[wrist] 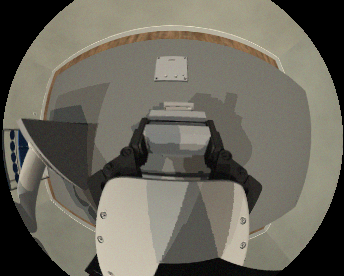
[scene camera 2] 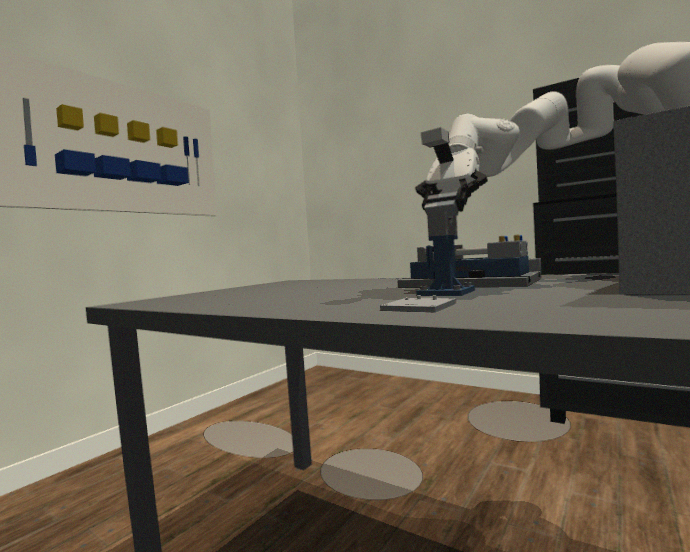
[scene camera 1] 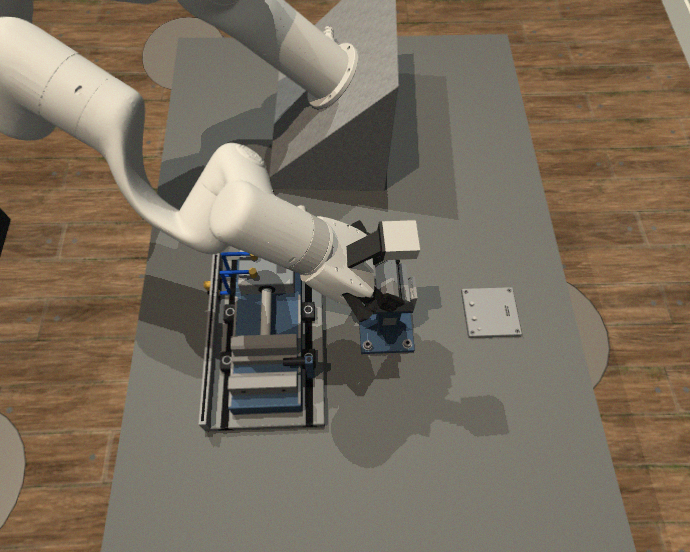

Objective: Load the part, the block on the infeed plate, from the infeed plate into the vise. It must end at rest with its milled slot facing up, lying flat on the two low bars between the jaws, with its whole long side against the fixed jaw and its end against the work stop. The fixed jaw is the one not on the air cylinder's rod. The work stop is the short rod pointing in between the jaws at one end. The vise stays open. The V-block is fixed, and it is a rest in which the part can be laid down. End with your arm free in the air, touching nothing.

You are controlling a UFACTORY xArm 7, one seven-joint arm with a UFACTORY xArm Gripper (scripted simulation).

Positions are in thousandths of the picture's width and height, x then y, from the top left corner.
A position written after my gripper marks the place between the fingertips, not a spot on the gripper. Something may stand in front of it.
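Observation:
My gripper (scene camera 1: 572, 515) (wrist: 516, 466) (scene camera 2: 641, 378), visible. A part (scene camera 1: 567, 505) (wrist: 519, 480), visible too.

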